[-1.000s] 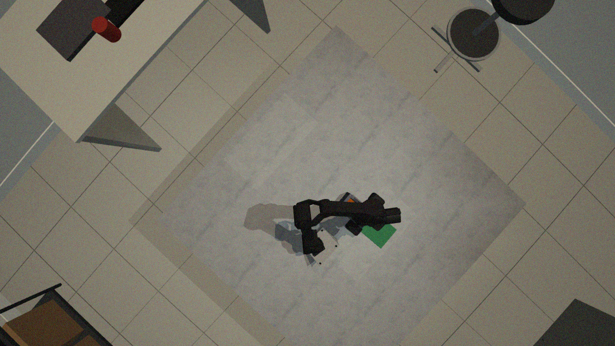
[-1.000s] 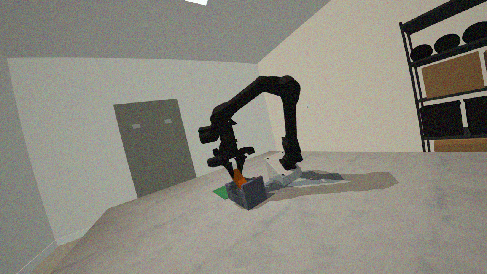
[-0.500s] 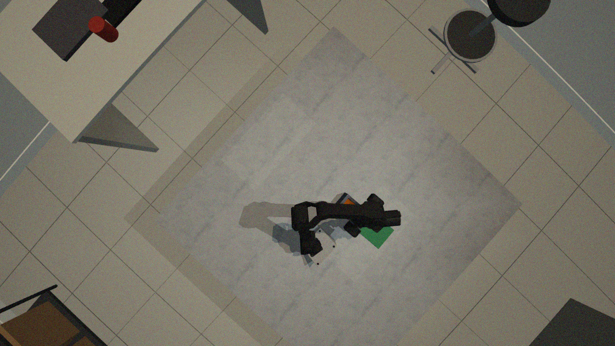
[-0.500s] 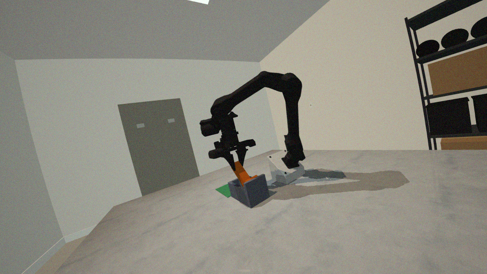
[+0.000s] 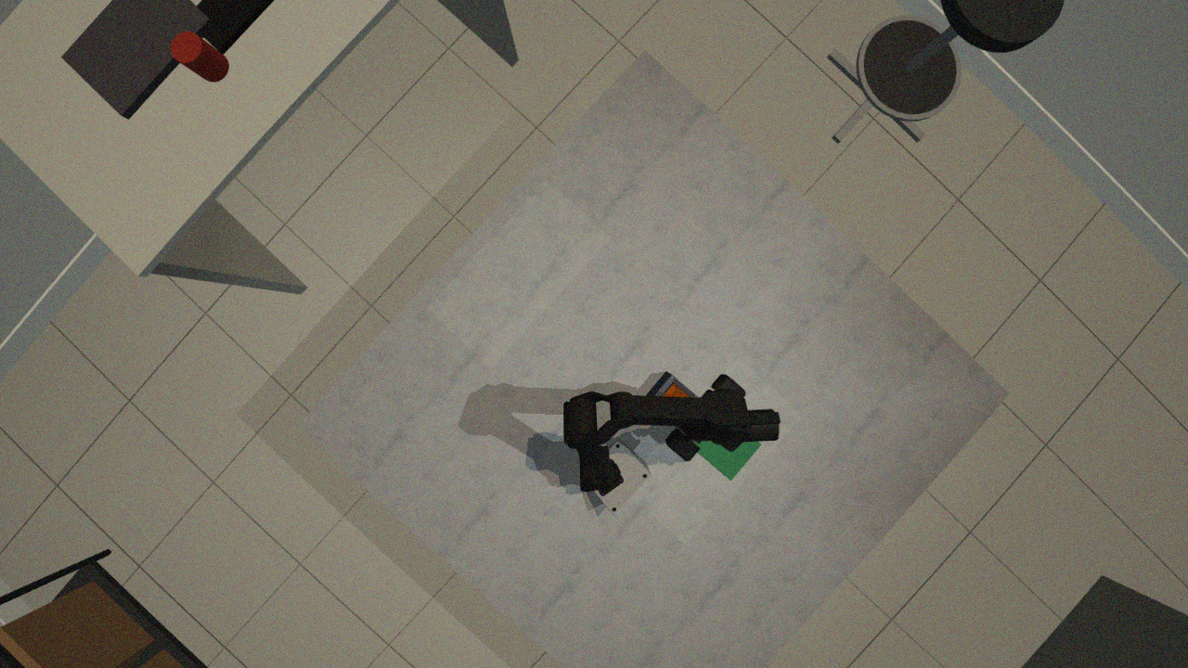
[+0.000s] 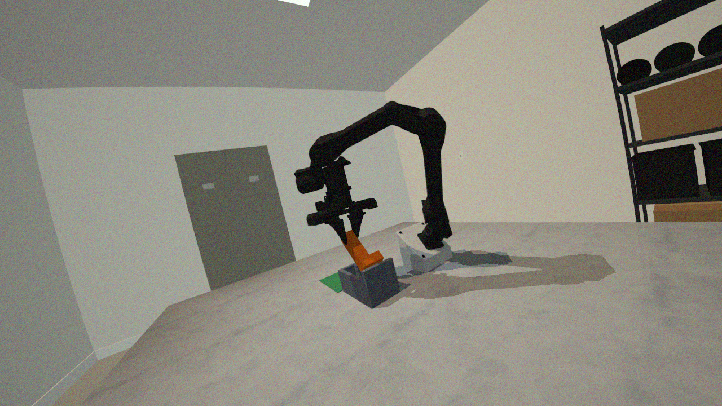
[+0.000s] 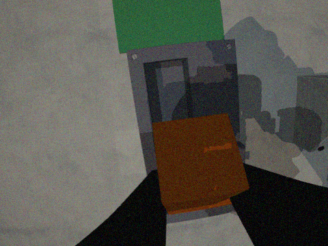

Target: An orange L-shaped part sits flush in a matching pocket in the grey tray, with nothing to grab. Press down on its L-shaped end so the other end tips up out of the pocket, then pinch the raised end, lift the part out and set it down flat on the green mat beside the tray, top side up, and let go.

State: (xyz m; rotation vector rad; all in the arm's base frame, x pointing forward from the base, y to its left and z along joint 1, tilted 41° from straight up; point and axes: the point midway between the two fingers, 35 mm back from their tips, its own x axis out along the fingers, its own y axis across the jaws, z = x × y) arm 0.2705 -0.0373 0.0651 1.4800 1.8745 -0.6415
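The green mat lies 2 cm ahead of my gripper tip, 15 cm to the right of it and 16 cm below it. Round my gripper tip: orange L-shaped part 2 cm behind, 3 cm to the left, 3 cm below.
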